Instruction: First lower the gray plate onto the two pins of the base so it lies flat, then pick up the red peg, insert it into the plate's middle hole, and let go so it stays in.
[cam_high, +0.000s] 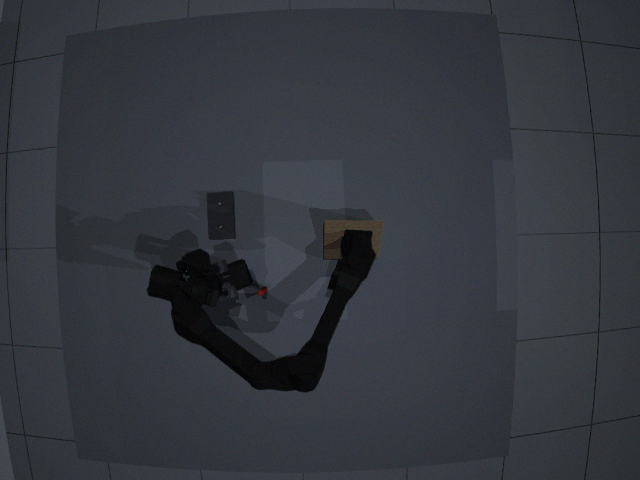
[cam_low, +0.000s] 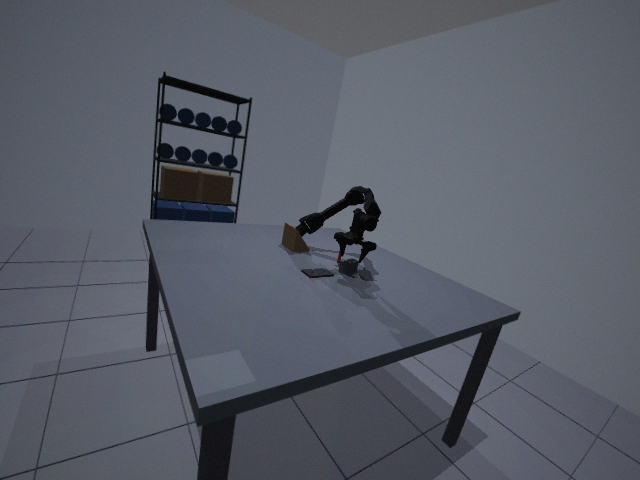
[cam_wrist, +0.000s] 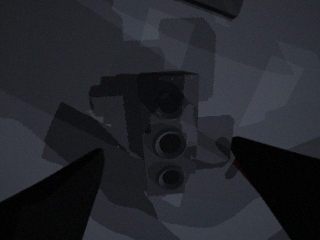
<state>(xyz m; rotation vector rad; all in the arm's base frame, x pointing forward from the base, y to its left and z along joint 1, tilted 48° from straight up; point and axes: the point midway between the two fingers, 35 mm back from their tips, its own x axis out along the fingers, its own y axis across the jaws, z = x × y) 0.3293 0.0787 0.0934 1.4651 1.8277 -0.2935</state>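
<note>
Now: gripper tip 20 mm above the gray plate. Round my gripper tip: dark base (20 mm ahead, 160 mm to the right, 50 mm below); red peg (110 mm behind, 20 mm to the left, 20 mm below).
</note>
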